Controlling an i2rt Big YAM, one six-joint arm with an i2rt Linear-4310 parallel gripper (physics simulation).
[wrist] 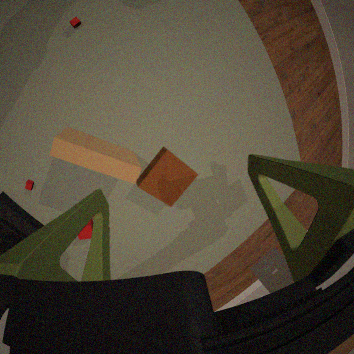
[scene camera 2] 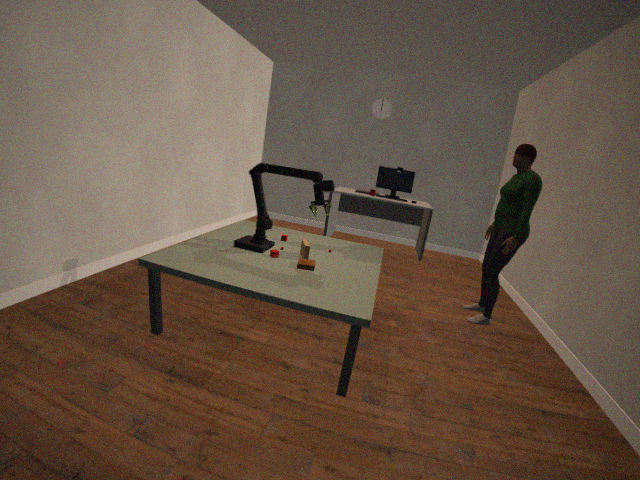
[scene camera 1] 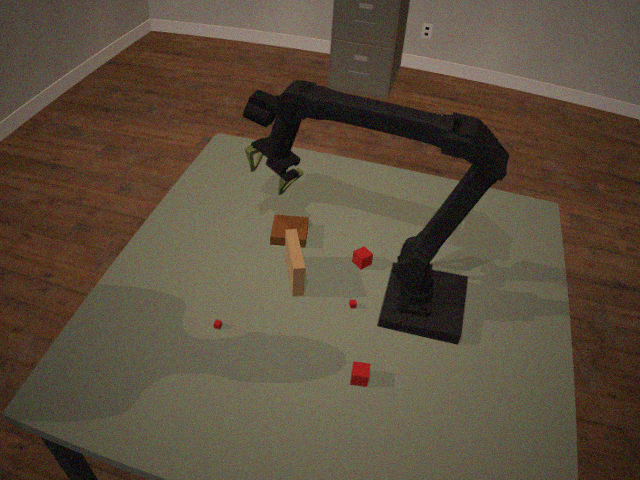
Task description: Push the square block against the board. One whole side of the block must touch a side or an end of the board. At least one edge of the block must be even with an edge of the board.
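Frame: origin at the arm's base, x ahead, y left, z up, level; centimetres.
Seen in the pictures: gripper, fingertip midpoint: (wrist: 176, 179) (scene camera 2: 321, 216) (scene camera 1: 266, 182); arm's base at its link origin: (wrist: 14, 240) (scene camera 2: 259, 241) (scene camera 1: 415, 297).
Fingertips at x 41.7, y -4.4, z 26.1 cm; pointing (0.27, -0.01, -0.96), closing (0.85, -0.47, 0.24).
Observation:
Offsets run from my fingertips to a thing's middle.
The square block @[dx -2.8, dy -15.7, dz -28.2 cm] (scene camera 1: 281, 225) (scene camera 2: 306, 265) (wrist: 170, 177) is orange-brown and lies flat on the table. The board @[dx -8.0, dy +0.8, dz -24.5 cm] (scene camera 1: 294, 257) (scene camera 2: 305, 250) (wrist: 95, 153) is light wood and stands upright on a long narrow edge, its far end at the block's near side. In the wrist view the block is turned at an angle to the board's end, with one corner close to it. I cannot tell whether they touch. In scene camera 1 the board hides part of the block's front. My gripper (scene camera 1: 266, 181) (scene camera 2: 321, 214) (wrist: 176, 179) is open and empty, high above the table and beyond the block.
A larger red cube @[dx -25.7, dy -9.0, dz -27.7 cm] (scene camera 1: 362, 257) (scene camera 2: 274, 253) (wrist: 86, 230) lies between the board and the arm's base (scene camera 1: 423, 315). Another larger red cube @[dx -30.7, dy +30.8, dz -27.7 cm] (scene camera 1: 360, 374) lies nearer the front. Two tiny red cubes @[dx -25.6, dy +8.0, dz -28.9 cm] (scene camera 1: 352, 303) @[dx +6.7, dy +23.5, dz -28.9 cm] (scene camera 1: 217, 324) lie on either side of the board.

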